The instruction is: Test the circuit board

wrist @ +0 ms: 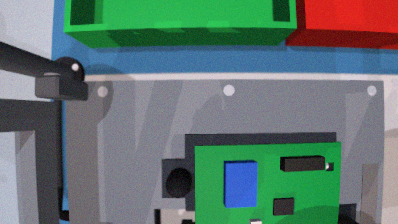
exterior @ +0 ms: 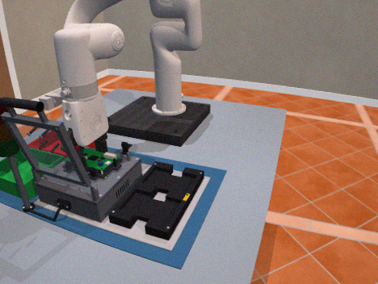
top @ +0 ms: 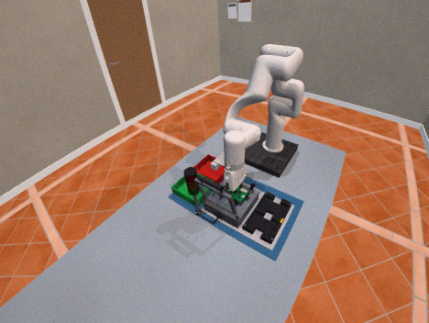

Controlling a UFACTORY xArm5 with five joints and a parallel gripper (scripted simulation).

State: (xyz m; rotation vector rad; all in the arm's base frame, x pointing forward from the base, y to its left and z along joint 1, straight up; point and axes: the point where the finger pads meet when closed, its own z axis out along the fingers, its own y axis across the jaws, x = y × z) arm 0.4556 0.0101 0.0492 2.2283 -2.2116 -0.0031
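Now: hand right at the green circuit board. From my hand the other things lie so: green bin: 200 mm to the right, 70 mm below, 50 mm ahead; then black catch: 60 mm to the left, 60 mm behind, 10 mm above; then clear lid: 130 mm ahead, 100 mm above.
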